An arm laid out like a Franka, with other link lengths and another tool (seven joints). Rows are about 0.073 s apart.
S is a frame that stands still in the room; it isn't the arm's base.
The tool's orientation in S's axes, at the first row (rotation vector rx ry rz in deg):
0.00, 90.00, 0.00
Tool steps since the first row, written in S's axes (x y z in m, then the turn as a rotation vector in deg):
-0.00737, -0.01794, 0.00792, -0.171, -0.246, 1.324
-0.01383, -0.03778, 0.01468, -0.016, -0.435, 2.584
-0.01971, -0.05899, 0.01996, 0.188, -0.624, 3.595
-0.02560, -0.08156, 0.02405, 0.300, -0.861, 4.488
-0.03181, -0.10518, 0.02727, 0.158, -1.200, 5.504
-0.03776, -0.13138, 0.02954, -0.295, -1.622, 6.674
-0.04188, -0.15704, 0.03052, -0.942, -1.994, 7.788
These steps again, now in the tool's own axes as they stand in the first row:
-0.00792, -0.01794, -0.00737, -1.324, -0.246, -0.171
-0.01468, -0.03778, -0.01383, -2.584, -0.435, -0.016
-0.01996, -0.05899, -0.01971, -3.595, -0.624, 0.188
-0.02405, -0.08156, -0.02560, -4.488, -0.861, 0.300
-0.02727, -0.10518, -0.03181, -5.504, -1.200, 0.158
-0.02954, -0.13138, -0.03776, -6.674, -1.622, -0.295
-0.03052, -0.15704, -0.04188, -7.788, -1.994, -0.942

